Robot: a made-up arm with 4 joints. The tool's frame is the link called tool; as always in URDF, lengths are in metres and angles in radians. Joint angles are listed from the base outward. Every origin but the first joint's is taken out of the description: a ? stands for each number. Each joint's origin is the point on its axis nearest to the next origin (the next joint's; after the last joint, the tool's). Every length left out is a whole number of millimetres.
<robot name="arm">
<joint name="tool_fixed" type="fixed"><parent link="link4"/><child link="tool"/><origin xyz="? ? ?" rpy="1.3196 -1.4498 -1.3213"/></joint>
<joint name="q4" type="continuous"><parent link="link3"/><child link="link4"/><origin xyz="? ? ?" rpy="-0.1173 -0.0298 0.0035"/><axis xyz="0 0 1"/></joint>
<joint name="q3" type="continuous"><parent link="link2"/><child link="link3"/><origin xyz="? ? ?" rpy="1.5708 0 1.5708"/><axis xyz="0 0 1"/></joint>
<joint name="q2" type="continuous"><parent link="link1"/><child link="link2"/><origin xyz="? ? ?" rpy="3.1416 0 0"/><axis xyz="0 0 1"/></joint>
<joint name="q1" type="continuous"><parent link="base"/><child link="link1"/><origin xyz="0.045 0.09 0.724" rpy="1.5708 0 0"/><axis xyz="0 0 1"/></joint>
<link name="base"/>
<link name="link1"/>
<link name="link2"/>
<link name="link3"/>
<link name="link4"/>
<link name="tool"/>
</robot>
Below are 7 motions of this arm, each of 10 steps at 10 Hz.
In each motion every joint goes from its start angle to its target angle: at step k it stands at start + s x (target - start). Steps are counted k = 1, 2, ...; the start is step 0. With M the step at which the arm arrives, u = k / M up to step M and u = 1 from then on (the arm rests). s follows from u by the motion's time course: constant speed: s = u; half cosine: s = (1 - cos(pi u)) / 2; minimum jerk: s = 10 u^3 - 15 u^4 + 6 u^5.
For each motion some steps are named. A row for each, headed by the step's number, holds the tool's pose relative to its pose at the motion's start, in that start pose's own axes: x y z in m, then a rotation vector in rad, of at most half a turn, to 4 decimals.
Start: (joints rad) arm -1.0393 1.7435 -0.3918 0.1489
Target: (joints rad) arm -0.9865 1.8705 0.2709 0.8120
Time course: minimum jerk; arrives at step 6
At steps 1, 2, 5, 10:
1: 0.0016 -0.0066 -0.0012 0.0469 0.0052 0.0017
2: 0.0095 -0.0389 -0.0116 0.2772 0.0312 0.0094
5: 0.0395 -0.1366 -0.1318 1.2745 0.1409 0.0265
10: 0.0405 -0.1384 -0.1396 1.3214 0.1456 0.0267

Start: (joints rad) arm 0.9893 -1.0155 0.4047 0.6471
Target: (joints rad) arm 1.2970 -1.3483 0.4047 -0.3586
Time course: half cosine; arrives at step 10
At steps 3, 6, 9, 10:
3: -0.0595 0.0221 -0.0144 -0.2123 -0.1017 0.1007
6: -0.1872 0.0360 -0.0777 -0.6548 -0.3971 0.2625
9: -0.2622 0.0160 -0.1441 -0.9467 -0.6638 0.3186
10: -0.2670 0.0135 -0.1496 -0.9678 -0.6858 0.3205

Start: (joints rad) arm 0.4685 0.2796 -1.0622 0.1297
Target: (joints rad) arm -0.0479 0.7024 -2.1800 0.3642
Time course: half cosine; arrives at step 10
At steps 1, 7, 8, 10:
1: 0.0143 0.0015 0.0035 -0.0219 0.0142 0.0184
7: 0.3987 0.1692 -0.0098 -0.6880 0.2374 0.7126
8: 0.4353 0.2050 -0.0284 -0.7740 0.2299 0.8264
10: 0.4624 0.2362 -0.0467 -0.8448 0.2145 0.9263

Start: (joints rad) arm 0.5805 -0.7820 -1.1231 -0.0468
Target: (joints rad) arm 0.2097 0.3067 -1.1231 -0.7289
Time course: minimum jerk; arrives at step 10
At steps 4, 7, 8, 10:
4: 0.2127 0.0398 -0.0145 -0.2041 0.1095 0.4376
7: 0.4614 0.2498 -0.1137 -0.4530 0.0868 1.2065
8: 0.4890 0.3055 -0.1414 -0.4819 0.0515 1.3655
10: 0.5007 0.3370 -0.1573 -0.4937 0.0277 1.4529

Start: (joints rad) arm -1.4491 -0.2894 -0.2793 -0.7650
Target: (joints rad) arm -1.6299 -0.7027 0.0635 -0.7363
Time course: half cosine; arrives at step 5
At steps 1, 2, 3, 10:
1: -0.0066 0.0021 -0.0041 0.0346 -0.0096 -0.0212
2: -0.0242 0.0088 -0.0160 0.1253 -0.0378 -0.0747
3: -0.0463 0.0198 -0.0329 0.2378 -0.0789 -0.1366
10: -0.0712 0.0357 -0.0545 0.3635 -0.1329 -0.1997

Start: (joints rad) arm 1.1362 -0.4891 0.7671 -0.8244
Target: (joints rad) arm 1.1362 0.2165 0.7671 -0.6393
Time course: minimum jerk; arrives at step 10
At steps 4, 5, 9, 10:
4: 0.0983 -0.0030 0.0142 0.0459 0.2305 0.0073
5: 0.1555 -0.0042 0.0121 0.0718 0.3632 0.0055
9: 0.3032 -0.0057 -0.0305 0.1378 0.7201 -0.0210
10: 0.3056 -0.0058 -0.0317 0.1388 0.7263 -0.0218

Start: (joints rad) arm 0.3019 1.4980 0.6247 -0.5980
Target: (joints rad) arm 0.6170 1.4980 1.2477 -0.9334
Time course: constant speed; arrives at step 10
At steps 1, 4, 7, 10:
1: -0.0180 -0.0019 -0.0147 0.0301 -0.0330 -0.0035
4: -0.0683 -0.0058 -0.0617 0.1213 -0.1304 -0.0094
7: -0.1129 -0.0074 -0.1120 0.2134 -0.2250 -0.0082
10: -0.1518 -0.0068 -0.1645 0.3061 -0.3164 0.0004

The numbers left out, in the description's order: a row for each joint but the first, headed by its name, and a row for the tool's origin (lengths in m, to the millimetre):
tool: -0.131 0.024 0
q4: -0.009 -0.091 0
q3: -0.124 -0.344 0
q2: 0.1 0.226 0

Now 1 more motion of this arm.
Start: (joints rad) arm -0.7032 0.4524 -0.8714 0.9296
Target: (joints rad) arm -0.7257 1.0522 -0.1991 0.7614
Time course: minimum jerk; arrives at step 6
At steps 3, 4, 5, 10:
3: 0.1706 -0.0521 0.0103 0.2484 0.3038 -0.0241
4: 0.2624 -0.0800 -0.0130 0.3919 0.4734 -0.0755
5: 0.3124 -0.0955 -0.0358 0.4763 0.5719 -0.1198
10: 0.3220 -0.0985 -0.0412 0.4933 0.5916 -0.1300

